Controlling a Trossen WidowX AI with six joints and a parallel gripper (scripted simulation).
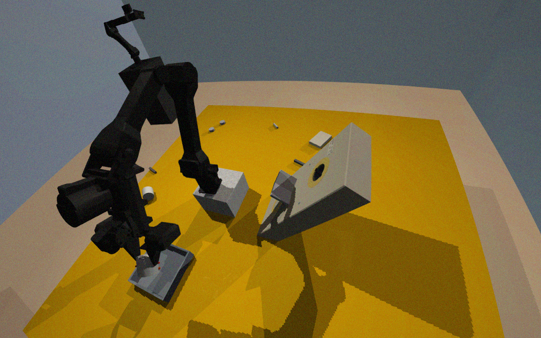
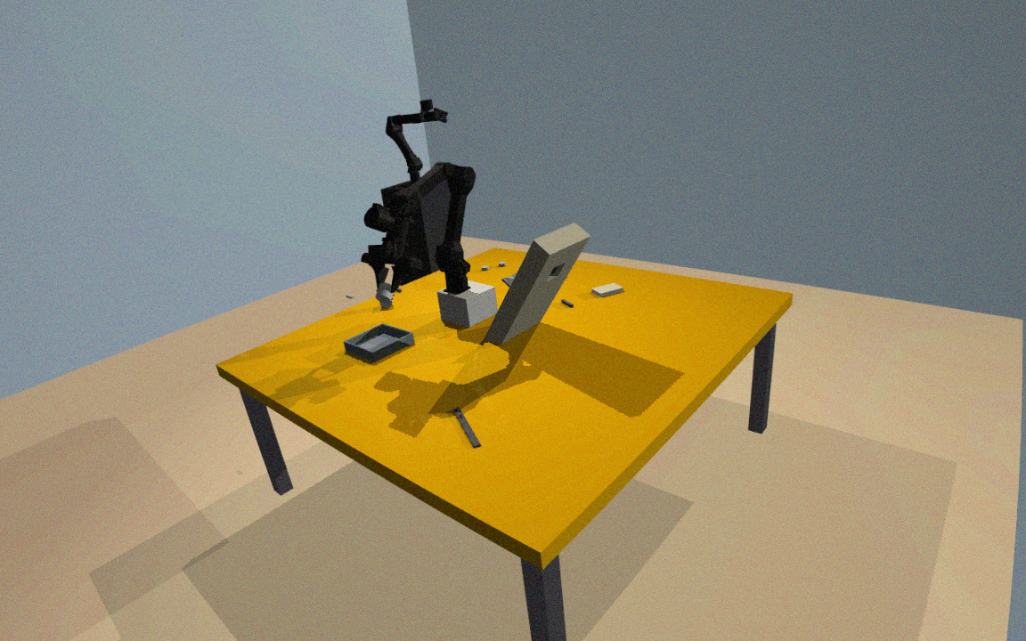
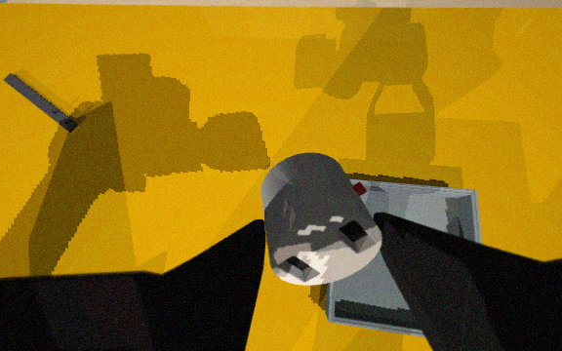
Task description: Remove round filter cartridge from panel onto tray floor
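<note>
My gripper tip is 10 cm past the tray, 2 cm to the right of it and 19 cm above it. Round my gripper tip: flat white pad (36 cm ahead, 65 cm to the left, 19 cm below); then beige service panel (32 cm ahead, 25 cm to the left, 4 cm below); then round grey filter cartridge (right at my gripper tip).
</note>
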